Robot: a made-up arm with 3 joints. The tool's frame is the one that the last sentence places.
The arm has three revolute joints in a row. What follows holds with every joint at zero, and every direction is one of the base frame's.
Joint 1 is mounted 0.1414 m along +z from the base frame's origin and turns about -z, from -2.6 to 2.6 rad.
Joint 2 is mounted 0.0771 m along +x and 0.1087 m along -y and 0.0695 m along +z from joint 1 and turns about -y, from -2.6 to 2.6 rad.
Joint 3 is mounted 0.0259 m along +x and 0.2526 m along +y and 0.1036 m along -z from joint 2 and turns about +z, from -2.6 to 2.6 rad.
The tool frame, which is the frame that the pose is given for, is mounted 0.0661 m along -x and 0.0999 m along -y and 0.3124 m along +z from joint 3; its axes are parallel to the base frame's.
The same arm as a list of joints. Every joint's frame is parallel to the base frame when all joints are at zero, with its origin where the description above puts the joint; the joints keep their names.
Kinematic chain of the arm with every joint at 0, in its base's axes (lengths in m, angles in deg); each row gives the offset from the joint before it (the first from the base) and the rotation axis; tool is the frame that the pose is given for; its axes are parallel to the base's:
joint 1: xyz 0 0 0.1414 axis -z
joint 2: xyz 0.0771 -0.1087 0.0695 axis -y
joint 3: xyz 0.0259 0.2526 -0.1036 axis +z
tool: xyz -0.0661 -0.0999 0.3124
Joint limits (deg, base to tool): -148.97..148.97 -148.97..148.97 -148.97..148.97

